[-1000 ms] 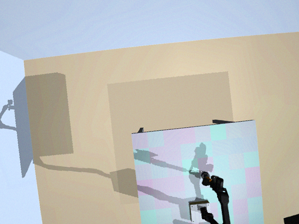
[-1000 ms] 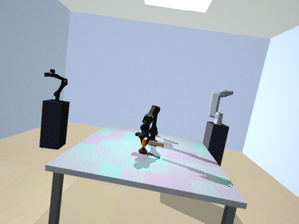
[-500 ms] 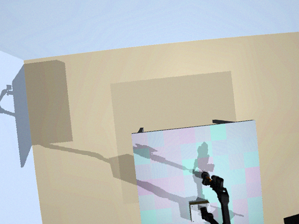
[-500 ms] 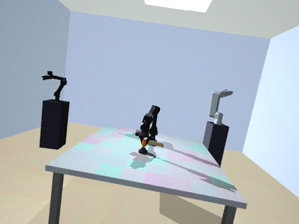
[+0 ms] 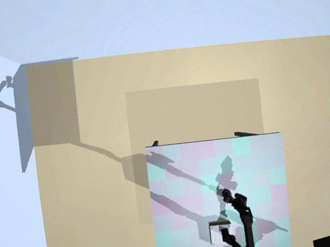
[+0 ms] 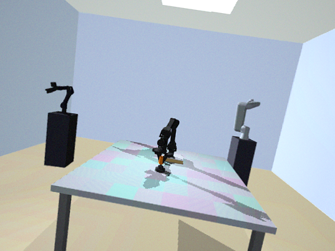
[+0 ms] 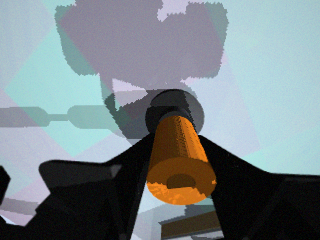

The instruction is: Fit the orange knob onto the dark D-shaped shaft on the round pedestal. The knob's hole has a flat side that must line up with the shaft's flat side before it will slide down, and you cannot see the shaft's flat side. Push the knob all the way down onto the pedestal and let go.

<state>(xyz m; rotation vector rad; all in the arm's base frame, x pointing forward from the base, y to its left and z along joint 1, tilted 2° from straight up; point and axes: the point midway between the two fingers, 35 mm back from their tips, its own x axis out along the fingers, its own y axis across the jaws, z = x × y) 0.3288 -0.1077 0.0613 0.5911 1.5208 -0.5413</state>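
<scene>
My gripper tip is now 2 cm below the orange knob. The rest, counted from my gripper tip: round pedestal (4 cm below).
</scene>
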